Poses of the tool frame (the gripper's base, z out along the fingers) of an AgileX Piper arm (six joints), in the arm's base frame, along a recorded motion.
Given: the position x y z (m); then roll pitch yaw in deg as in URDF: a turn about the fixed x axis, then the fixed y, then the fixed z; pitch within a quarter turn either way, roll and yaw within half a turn.
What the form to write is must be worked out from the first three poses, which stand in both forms.
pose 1, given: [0.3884 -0.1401 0.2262 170.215 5.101 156.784]
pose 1, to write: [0.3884 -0.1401 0.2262 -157.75 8.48 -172.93]
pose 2, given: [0.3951 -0.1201 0.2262 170.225 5.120 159.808]
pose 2, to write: [0.3951 -0.1201 0.2262 -160.78 8.11 -172.51]
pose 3, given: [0.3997 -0.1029 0.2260 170.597 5.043 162.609]
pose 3, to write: [0.3997 -0.1029 0.2260 -163.52 7.56 -172.47]
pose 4, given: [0.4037 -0.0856 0.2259 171.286 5.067 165.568]
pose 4, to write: [0.4037 -0.0856 0.2259 -166.40 7.03 -172.77]
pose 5, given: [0.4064 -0.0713 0.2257 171.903 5.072 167.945]
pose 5, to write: [0.4064 -0.0713 0.2257 -168.70 6.60 -173.09]
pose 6, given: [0.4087 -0.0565 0.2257 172.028 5.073 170.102]
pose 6, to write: [0.4087 -0.0565 0.2257 -170.84 6.32 -172.97]
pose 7, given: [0.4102 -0.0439 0.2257 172.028 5.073 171.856]
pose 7, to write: [0.4102 -0.0439 0.2257 -172.59 6.10 -172.78]
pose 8, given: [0.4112 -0.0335 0.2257 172.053 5.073 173.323]
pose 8, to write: [0.4112 -0.0335 0.2257 -174.06 5.92 -172.66]
